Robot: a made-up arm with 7 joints. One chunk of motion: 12 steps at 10 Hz.
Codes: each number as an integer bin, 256 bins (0 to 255) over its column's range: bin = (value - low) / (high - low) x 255, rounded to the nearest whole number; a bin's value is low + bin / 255 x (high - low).
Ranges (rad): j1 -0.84..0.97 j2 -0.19..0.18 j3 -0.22..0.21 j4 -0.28..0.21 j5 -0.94..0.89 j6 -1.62..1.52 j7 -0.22..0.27
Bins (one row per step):
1: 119 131 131 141 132 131 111
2: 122 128 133 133 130 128 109
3: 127 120 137 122 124 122 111
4: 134 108 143 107 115 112 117
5: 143 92 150 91 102 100 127
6: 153 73 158 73 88 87 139
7: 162 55 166 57 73 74 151
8: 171 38 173 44 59 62 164
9: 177 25 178 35 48 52 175
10: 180 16 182 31 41 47 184
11: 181 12 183 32 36 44 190
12: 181 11 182 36 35 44 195
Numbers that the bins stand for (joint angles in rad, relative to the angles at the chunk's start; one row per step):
1: 0.0047 0.0001 0.0009 -0.0091 0.0073 -0.0069 -0.0067
2: 0.0260 -0.0043 0.0043 -0.0244 -0.0071 -0.0438 -0.0105
3: 0.0615 -0.0159 0.0110 -0.0456 -0.0501 -0.1177 -0.0067
4: 0.1111 -0.0333 0.0211 -0.0744 -0.1147 -0.2409 0.0048
5: 0.1750 -0.0565 0.0329 -0.1051 -0.2080 -0.3886 0.0240
6: 0.2460 -0.0841 0.0464 -0.1397 -0.3085 -0.5487 0.0471
7: 0.3099 -0.1102 0.0599 -0.1705 -0.4161 -0.7088 0.0702
8: 0.3738 -0.1349 0.0717 -0.1955 -0.5166 -0.8565 0.0951
9: 0.4164 -0.1537 0.0802 -0.2127 -0.5955 -0.9797 0.1163
10: 0.4376 -0.1668 0.0869 -0.2204 -0.6458 -1.0413 0.1336
11: 0.4447 -0.1726 0.0886 -0.2185 -0.6816 -1.0782 0.1451
12: 0.4447 -0.1740 0.0869 -0.2108 -0.6888 -1.0782 0.1547

